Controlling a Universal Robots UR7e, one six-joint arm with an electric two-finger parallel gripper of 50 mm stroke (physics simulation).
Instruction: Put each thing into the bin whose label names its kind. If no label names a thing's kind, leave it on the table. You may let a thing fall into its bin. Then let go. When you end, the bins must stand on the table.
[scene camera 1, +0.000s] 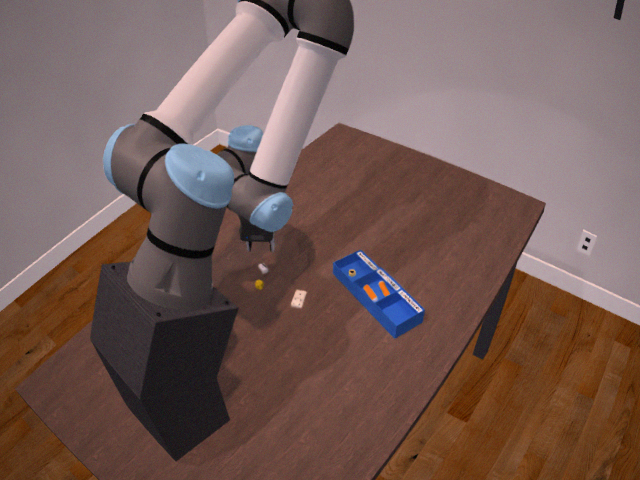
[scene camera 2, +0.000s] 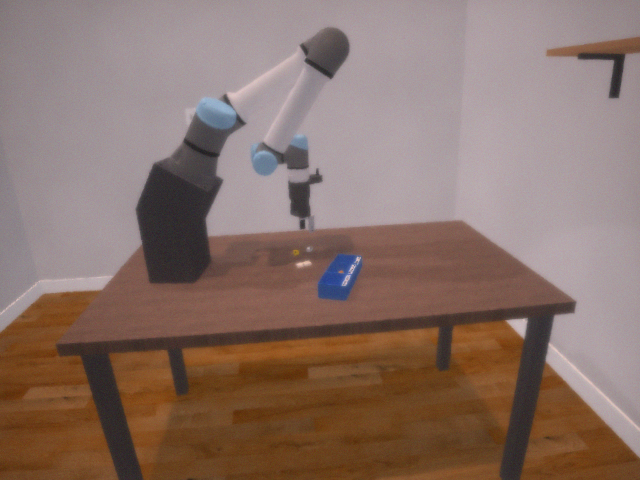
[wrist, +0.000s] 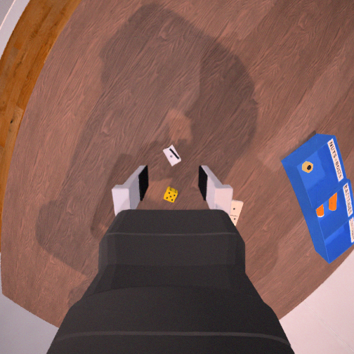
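Where they show: gripper, fingertip midpoint: (scene camera 1: 261, 248) (scene camera 2: 307, 230); arm's base, origin of the base link: (scene camera 1: 168, 285) (scene camera 2: 191, 171).
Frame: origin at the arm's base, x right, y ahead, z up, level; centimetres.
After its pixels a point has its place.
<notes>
My gripper (scene camera 1: 261, 249) @(z -26.3, x -14.9, y 35.7 cm) (scene camera 2: 307, 225) @(z -26.3, x -14.9, y 35.7 cm) (wrist: 173, 175) is open and empty, above the table. A yellow die (scene camera 1: 258, 284) @(z -33.0, x -12.1, y 30.8 cm) (scene camera 2: 295, 252) @(z -33.3, x -11.4, y 31.1 cm) (wrist: 171, 194) shows between the fingers in the wrist view, well below them. A small silver-white block with a dark slot, like a pencil sharpener (scene camera 1: 263, 268) @(z -33.4, x -15.2, y 35.8 cm) (scene camera 2: 309, 249) @(z -33.5, x -14.5, y 36.2 cm) (wrist: 172, 155), lies beyond it. A cream domino (scene camera 1: 298, 298) @(z -33.7, x -1.9, y 33.8 cm) (scene camera 2: 303, 264) @(z -33.8, x -0.9, y 34.0 cm) (wrist: 236, 212) lies nearer the bins, partly hidden by the right finger in the wrist view. A nut (scene camera 1: 352, 272) @(z -33.0, x 3.4, y 48.1 cm) (wrist: 307, 167) lies in the NUTS+BOLTS bin. Two orange batteries (scene camera 1: 370, 292) @(z -32.4, x 11.1, y 44.9 cm) (wrist: 333, 202) lie in the BATTERIES bin.
The blue three-bin tray (scene camera 1: 381, 313) @(z -30.8, x 17.7, y 39.9 cm) (scene camera 2: 330, 290) @(z -31.7, x 24.1, y 41.8 cm) (wrist: 326, 251) stands on the table (scene camera 1: 439, 206) @(z -34.5, x 6.8, y 86.1 cm) (scene camera 2: 439, 289) @(z -34.5, x 21.6, y 74.5 cm). Its third bin looks empty; that label is hard to read. The robot's dark pedestal (scene camera 1: 170, 382) @(z -10.3, x 8.2, y -10.1 cm) (scene camera 2: 175, 227) @(z -15.5, x 8.7, y -4.7 cm) stands at the other side of the loose things.
</notes>
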